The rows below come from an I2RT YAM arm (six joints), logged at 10 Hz.
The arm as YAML. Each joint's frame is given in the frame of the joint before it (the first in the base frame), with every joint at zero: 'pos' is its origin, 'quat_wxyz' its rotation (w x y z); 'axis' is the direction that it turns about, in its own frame. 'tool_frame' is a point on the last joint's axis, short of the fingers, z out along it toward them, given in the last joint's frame.
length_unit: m
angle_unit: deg
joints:
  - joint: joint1
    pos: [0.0, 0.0, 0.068]
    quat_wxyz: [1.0, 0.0, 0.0, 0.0]
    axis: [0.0, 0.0, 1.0]
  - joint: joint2
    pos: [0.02, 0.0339, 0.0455]
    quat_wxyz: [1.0, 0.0, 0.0, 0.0]
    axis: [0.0, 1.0, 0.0]
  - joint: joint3
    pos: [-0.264, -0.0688, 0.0]
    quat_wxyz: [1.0, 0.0, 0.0, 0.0]
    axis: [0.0, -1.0, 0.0]
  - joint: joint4
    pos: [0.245, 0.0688, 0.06]
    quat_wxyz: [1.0, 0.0, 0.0, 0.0]
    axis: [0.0, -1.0, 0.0]
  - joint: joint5
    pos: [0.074, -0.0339, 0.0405]
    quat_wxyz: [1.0, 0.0, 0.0, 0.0]
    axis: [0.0, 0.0, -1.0]
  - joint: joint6
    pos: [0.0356, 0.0, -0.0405]
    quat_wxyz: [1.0, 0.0, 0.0, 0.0]
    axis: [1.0, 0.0, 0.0]
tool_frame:
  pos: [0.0, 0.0, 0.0]
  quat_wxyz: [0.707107, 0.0, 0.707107, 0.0]
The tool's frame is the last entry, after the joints.
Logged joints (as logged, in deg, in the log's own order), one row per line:
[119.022 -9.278 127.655 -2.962 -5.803 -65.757]
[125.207 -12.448 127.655 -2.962 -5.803 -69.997]
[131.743 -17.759 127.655 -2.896 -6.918 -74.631]
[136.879 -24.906 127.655 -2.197 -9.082 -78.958]
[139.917 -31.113 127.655 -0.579 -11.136 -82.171]
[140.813 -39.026 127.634 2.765 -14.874 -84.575]
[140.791 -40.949 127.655 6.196 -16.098 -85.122]
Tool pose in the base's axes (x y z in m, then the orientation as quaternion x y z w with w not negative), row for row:
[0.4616 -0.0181 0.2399 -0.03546 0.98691 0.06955 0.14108]
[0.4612 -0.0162 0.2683 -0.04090 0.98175 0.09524 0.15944]
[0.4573 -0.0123 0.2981 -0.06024 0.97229 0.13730 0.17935]
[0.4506 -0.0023 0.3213 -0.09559 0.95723 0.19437 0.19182]
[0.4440 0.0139 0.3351 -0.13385 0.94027 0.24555 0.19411]
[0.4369 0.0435 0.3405 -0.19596 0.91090 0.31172 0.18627]
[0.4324 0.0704 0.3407 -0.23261 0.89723 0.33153 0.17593]
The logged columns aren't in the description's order. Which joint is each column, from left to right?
Columns, left to right: joint3, joint5, joint2, joint1, joint6, joint4.
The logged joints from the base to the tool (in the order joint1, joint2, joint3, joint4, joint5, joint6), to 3 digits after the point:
[-2.962 127.655 119.022 -65.757 -9.278 -5.803]
[-2.962 127.655 125.207 -69.997 -12.448 -5.803]
[-2.896 127.655 131.743 -74.631 -17.759 -6.918]
[-2.197 127.655 136.879 -78.958 -24.906 -9.082]
[-0.579 127.655 139.917 -82.171 -31.113 -11.136]
[2.765 127.634 140.813 -84.575 -39.026 -14.874]
[6.196 127.655 140.791 -85.122 -40.949 -16.098]

